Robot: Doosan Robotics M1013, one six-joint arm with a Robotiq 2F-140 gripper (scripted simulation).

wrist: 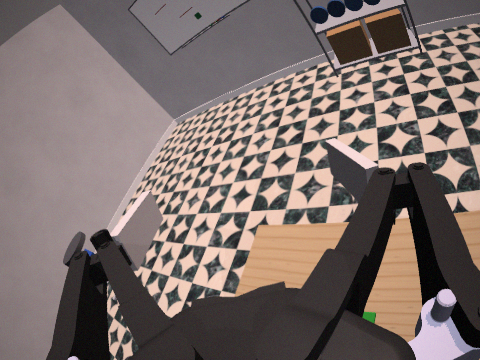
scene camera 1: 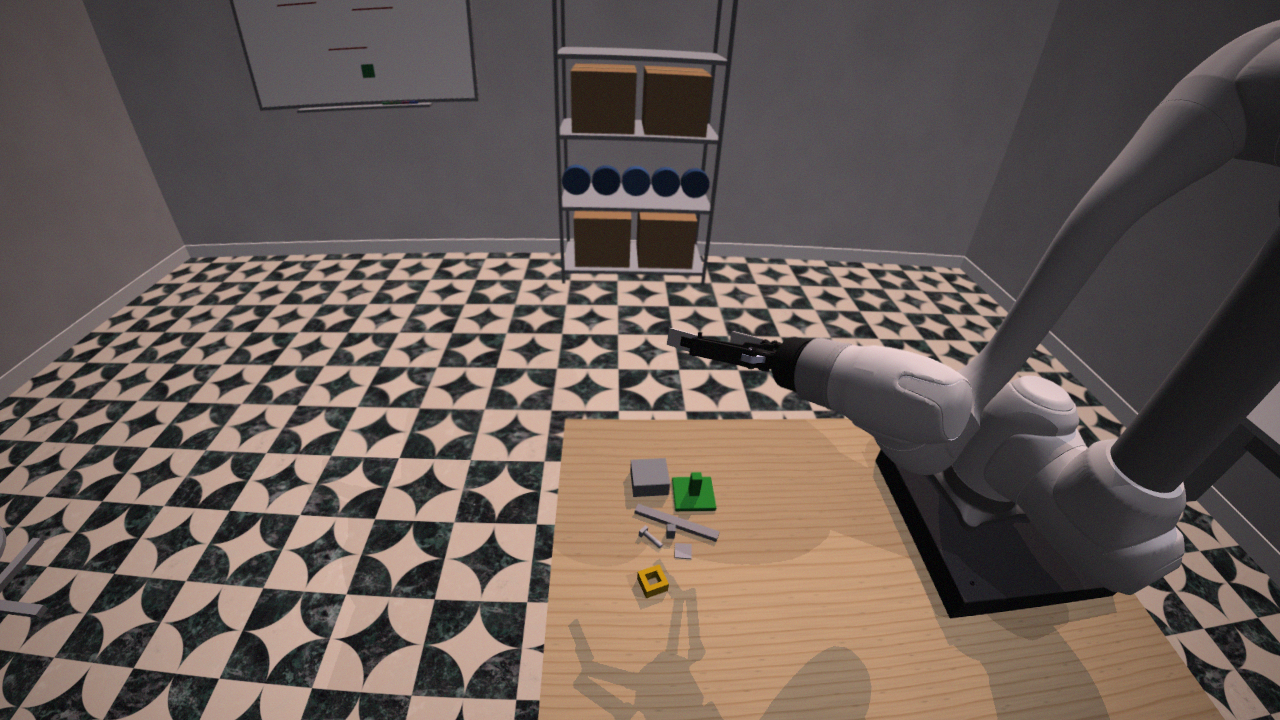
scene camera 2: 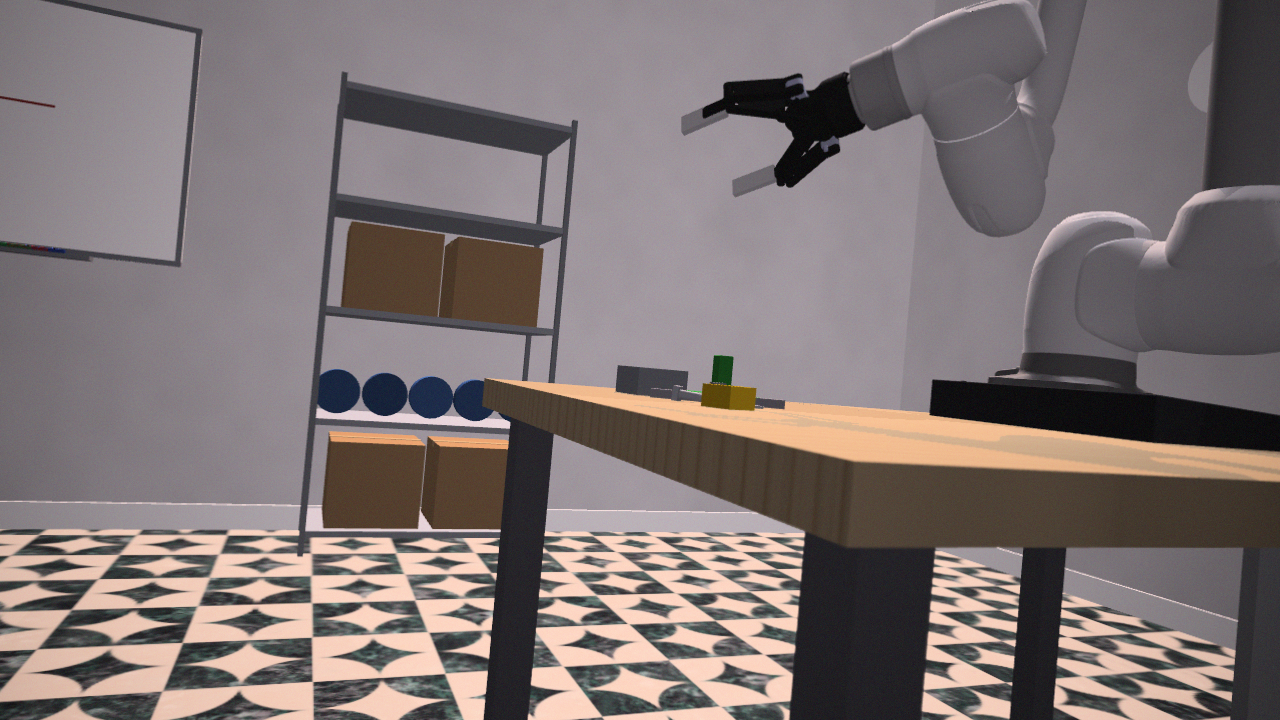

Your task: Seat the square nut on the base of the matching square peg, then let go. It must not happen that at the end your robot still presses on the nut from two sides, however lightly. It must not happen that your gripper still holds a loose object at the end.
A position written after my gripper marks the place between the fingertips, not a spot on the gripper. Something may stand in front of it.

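My gripper [scene camera 2: 709, 159] is visible to me, and I find it again in scene camera 1 [scene camera 1: 702, 337] and in the wrist view [wrist: 240, 181]. There is a grey block [scene camera 2: 632, 380] too, which scene camera 1 [scene camera 1: 650, 476] also shows. I see a grey bar [scene camera 1: 647, 512] as well, though in the wrist view the bar is out of frame.
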